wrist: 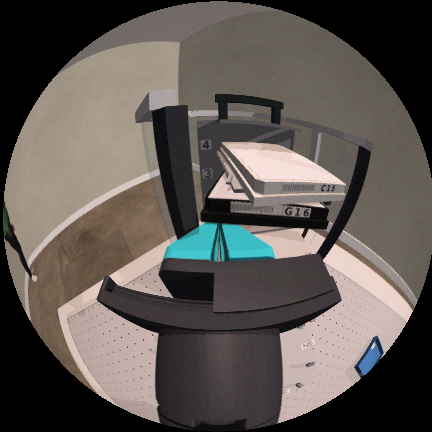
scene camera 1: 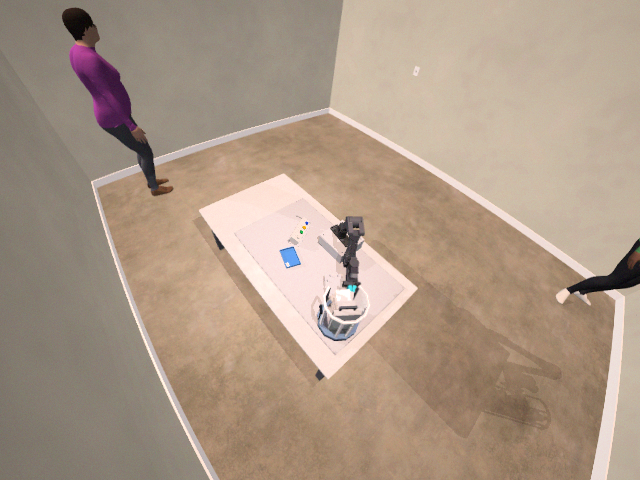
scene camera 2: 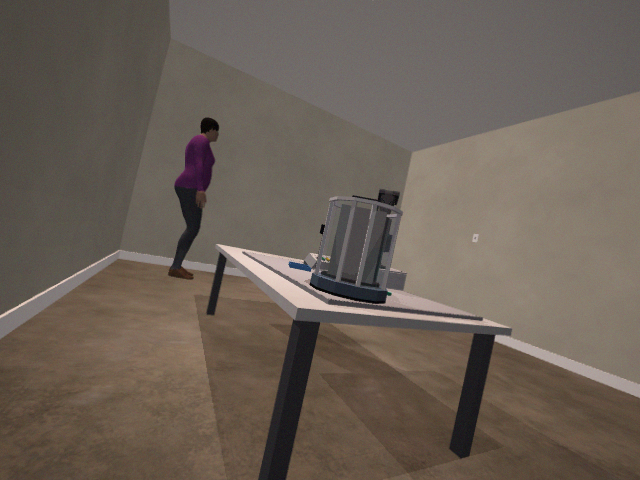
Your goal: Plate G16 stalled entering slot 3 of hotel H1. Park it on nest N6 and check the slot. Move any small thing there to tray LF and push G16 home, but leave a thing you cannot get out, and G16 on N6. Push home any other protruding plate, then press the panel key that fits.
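Places are measured from the arm's base along level axes (x down, y ahead, z right), in millimetres.
Pixels of known places: gripper, between the fingertips: [wrist: 218,216] [scene camera 1: 351,299]; arm's base, origin of its link: [scene camera 1: 341,235].
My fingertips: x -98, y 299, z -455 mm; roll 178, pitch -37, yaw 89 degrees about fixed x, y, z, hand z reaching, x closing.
Observation:
For each thing: its top centre in the pictures, then the offset to it from my fingertips. "pt": a spot on its surface instead. Level surfaces: height alone.
- plate G16, a spot on its surface: [wrist: 297,212] pt dx -34, dy +15, dz +61 mm
- White plate C15, centre of its top: [wrist: 273,153] [scene camera 1: 344,300] dx -52, dy +60, dz +8 mm
- N6 label, a spot on its surface: [wrist: 307,344] pt dx +129, dy +17, dz +187 mm
- blue tray, centre of its top: [scene camera 2: 299,264] [scene camera 1: 290,256] dx +173, dy +85, dz +531 mm
- key panel, centre of its top: [scene camera 2: 322,255] [scene camera 1: 300,227] dx +106, dy -86, dz +680 mm
- table, height of its surface: dx +203 mm
My gripper [scene camera 1: 352,289] [wrist: 218,216] is shut with nothing between its teal fingertips. In the wrist view the tips are just below the front edge of plate G16 [wrist: 297,212]; whether they touch is unclear. G16 lies in the hotel [scene camera 1: 338,338] [scene camera 2: 347,289] [wrist: 172,170], low beside the slot label 3. White plate C15 [wrist: 290,167] sits skewed and tilted above G16, overhanging its front. The inside of slot 3 is mostly hidden. The N6 label [wrist: 307,344] and small pegs show at the lower right. A blue tray [scene camera 1: 290,257] [scene camera 2: 299,266] [wrist: 370,357] lies on the board.
The key panel [scene camera 1: 295,235] with blue, orange and green keys stands beyond the blue tray. A long grey box [scene camera 1: 330,248] [scene camera 2: 396,280] stands beside the arm. Dark hotel posts flank the plates. A person in purple [scene camera 1: 103,87] [scene camera 2: 196,162] stands beyond the table [scene camera 1: 242,198].

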